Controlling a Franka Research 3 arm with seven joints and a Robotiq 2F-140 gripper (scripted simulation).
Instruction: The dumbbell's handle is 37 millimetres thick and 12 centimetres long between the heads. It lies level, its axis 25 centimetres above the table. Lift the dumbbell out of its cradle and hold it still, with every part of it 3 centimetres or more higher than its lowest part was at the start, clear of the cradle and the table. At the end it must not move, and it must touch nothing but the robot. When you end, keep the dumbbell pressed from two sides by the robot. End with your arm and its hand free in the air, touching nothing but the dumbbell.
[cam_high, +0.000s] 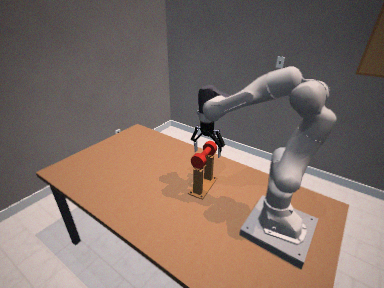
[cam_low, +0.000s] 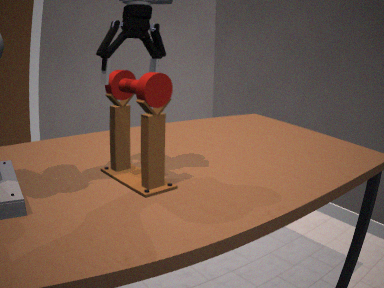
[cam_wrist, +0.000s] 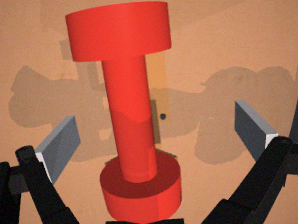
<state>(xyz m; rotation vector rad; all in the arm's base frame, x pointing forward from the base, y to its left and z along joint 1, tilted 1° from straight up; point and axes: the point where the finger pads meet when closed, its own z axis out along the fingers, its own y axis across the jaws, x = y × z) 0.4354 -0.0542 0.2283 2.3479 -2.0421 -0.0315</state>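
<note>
My hand is 2 cm short of the red dumbbell and 2 cm above it. Round my hand: cradle: 2 cm ahead, 16 cm below.
</note>
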